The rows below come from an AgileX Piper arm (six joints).
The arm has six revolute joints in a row. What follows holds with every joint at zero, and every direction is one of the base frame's.
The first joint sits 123 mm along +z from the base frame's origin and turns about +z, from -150 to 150 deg.
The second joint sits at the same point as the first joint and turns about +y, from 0 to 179.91 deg.
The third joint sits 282.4 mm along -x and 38.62 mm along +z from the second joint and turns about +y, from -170 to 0 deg.
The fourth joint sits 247.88 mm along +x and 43.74 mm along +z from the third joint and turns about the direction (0.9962, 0, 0.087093), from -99.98 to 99.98 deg.
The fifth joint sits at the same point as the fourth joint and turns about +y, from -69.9 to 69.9 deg.
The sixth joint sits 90.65 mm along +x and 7.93 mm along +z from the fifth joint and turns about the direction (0.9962, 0, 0.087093), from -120 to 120 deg.
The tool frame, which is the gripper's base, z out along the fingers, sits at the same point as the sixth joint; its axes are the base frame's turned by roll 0, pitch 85 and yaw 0 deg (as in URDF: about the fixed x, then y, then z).
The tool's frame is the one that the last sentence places.
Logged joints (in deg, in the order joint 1, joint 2, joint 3, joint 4, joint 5, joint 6), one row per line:
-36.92 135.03 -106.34 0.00 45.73 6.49
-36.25 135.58 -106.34 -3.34 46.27 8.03
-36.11 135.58 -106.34 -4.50 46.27 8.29
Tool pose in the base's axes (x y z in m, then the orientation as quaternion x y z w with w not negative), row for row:
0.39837 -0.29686 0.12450 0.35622 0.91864 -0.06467 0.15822
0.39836 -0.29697 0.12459 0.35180 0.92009 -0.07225 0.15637
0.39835 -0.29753 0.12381 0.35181 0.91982 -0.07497 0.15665
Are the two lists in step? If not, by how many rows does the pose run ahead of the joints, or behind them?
The pose runs 1 row ahead of the joints: the pose in row i belongs to the joints in row i + 1.
